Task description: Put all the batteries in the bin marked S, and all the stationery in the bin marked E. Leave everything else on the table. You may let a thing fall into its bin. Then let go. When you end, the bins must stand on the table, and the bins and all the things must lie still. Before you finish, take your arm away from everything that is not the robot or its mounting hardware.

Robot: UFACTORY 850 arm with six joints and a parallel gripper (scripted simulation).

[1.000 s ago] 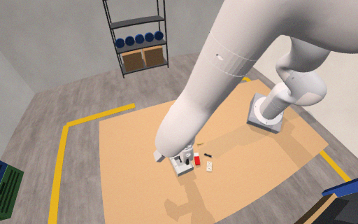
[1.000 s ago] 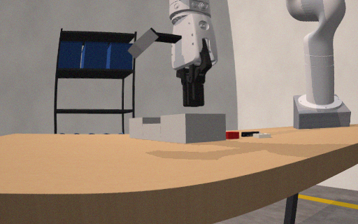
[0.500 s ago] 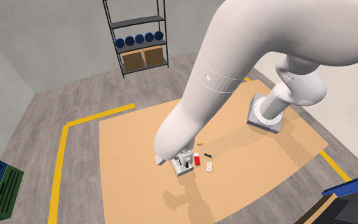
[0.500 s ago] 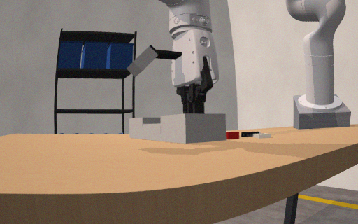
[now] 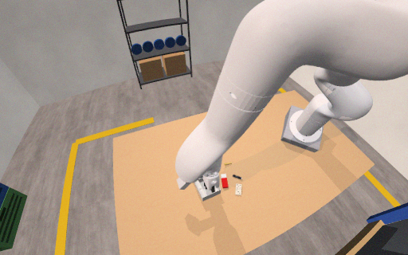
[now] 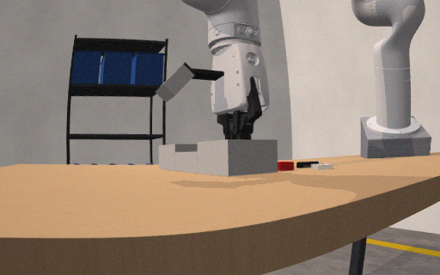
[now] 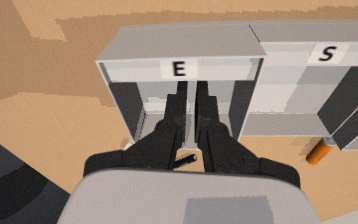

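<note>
The black battery lies 14 cm behind my hand and 3 cm below it. From my hand the other things lie so: bin: 8 cm to the right, 1 cm below, 1 cm ahead; eraser: 8 cm behind, 3 cm below, 1 cm to the right; white domino: 12 cm behind, 6 cm to the left, 3 cm below.
</note>
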